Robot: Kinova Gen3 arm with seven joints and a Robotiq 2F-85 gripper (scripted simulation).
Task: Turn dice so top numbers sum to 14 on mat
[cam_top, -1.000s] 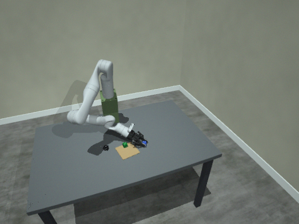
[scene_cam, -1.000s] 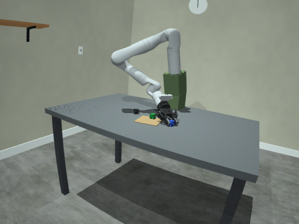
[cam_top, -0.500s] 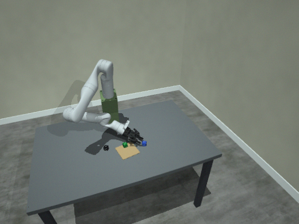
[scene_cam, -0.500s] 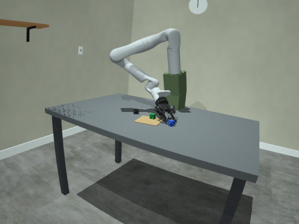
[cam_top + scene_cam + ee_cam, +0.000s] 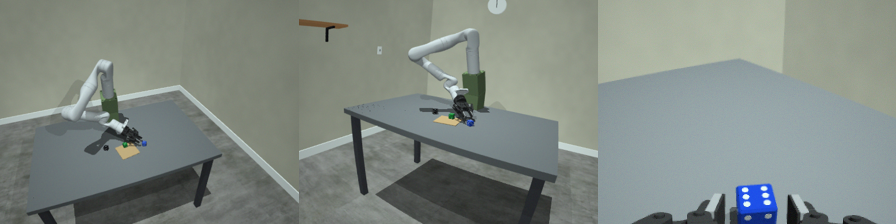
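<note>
My hand is 40 mm above the blue die, 30 mm to the right of it and 20 mm short of it. From my hand the other things lie so: tan mat (110 mm to the right, 50 mm below, 30 mm ahead); then black die (250 mm to the right, 40 mm below, 40 mm behind); then green die (110 mm to the right, 30 mm below, 10 mm behind).
</note>
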